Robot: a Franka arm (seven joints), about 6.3 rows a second.
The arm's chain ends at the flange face. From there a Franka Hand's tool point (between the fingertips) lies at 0.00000 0.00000 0.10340 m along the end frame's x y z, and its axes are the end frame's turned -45 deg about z.
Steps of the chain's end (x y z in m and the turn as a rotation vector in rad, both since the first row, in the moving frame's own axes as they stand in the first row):
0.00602, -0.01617, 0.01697, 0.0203, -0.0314, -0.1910
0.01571, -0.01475, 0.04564, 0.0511, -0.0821, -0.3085
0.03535, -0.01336, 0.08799, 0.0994, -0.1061, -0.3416
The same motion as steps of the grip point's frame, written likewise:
0.01452, -0.01086, 0.01690, 0.0366, -0.0078, -0.1910
0.01782, -0.00854, 0.04516, 0.0942, -0.0219, -0.3085
0.03143, 0.00095, 0.08691, 0.1453, -0.0047, -0.3416

